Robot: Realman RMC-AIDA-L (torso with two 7-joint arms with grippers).
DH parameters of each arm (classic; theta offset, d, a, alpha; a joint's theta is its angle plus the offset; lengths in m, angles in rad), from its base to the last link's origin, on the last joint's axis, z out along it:
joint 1: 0 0.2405 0 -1.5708
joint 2: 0 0 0 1.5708
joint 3: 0 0.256 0 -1.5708
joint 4: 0 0 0 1.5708
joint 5: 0 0.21 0 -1.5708
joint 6: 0 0 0 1.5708
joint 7: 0 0.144 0 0
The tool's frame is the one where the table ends.
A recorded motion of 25 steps. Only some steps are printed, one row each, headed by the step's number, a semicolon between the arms.
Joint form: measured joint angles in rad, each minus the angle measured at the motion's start. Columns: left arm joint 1, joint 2, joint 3, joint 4, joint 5, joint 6, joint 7; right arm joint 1, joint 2, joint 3, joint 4, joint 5, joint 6, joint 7.
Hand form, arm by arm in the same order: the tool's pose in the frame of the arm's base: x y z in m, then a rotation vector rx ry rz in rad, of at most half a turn. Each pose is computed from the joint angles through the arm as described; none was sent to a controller.
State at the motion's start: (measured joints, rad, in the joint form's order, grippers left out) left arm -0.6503 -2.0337 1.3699 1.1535 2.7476 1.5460 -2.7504; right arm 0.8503 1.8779 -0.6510 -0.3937 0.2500 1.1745 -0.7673
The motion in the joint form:
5: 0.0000 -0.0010 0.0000 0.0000 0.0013 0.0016 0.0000; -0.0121 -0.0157 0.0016 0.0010 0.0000 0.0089 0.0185
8: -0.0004 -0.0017 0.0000 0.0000 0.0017 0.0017 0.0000; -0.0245 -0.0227 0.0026 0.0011 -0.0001 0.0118 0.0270
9: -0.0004 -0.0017 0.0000 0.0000 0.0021 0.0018 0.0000; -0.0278 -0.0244 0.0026 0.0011 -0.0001 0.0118 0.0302
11: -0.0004 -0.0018 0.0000 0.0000 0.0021 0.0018 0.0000; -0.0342 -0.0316 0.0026 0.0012 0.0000 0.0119 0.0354
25: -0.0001 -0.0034 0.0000 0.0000 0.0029 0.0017 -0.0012; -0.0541 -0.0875 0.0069 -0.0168 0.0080 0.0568 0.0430
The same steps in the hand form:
5: -0.2307 0.3631 0.0098 -2.3159 -1.2278 0.7090; 0.3342 0.3943 0.0496 -2.1476 1.5540 -0.3998
8: -0.2305 0.3631 0.0095 -2.3165 -1.2274 0.7091; 0.3398 0.3908 0.0531 -2.1267 1.5762 -0.4014
9: -0.2306 0.3631 0.0096 -2.3162 -1.2273 0.7095; 0.3413 0.3899 0.0539 -2.1201 1.5824 -0.4015
11: -0.2305 0.3630 0.0095 -2.3163 -1.2274 0.7095; 0.3447 0.3886 0.0576 -2.1046 1.5915 -0.4021
25: -0.2304 0.3628 0.0089 -2.3162 -1.2291 0.7092; 0.3544 0.3867 0.0879 -2.0537 1.6164 -0.4018

